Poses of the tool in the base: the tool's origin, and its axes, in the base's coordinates. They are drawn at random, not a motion.
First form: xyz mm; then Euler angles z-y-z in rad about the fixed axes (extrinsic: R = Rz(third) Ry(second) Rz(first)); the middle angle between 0 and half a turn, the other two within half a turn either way.
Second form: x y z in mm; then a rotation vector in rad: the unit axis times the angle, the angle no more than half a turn. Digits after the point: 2 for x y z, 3 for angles.
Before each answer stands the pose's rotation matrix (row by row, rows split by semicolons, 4 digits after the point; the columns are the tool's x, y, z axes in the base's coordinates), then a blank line. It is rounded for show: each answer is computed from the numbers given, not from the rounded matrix.
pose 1, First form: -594.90 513.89 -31.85 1.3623 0.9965 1.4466
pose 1, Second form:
-0.9569 -0.2712 0.1040; 0.2328 -0.5017 0.8331; -0.1738 0.8214 0.5432

-594.90 513.89 -31.85 -0.058 1.375 2.495
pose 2, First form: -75.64 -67.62 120.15 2.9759 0.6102 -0.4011
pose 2, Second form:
-0.6798 -0.5095 0.5276; 0.4674 -0.8552 -0.2237; 0.5652 0.0945 0.8195

-75.64 -67.62 120.15 0.805 -0.095 2.472
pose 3, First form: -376.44 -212.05 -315.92 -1.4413 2.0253 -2.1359
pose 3, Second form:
-0.8071 0.3422 -0.4811; 0.5789 0.2985 -0.7588; -0.1160 -0.8910 -0.4390

-376.44 -212.05 -315.92 -0.846 -2.338 1.516
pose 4, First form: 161.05 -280.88 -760.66 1.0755 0.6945 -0.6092
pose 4, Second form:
0.8030 -0.2825 0.5249; 0.5126 0.7766 -0.3662; -0.3042 0.5631 0.7684

161.05 -280.88 -760.66 0.523 0.466 0.447
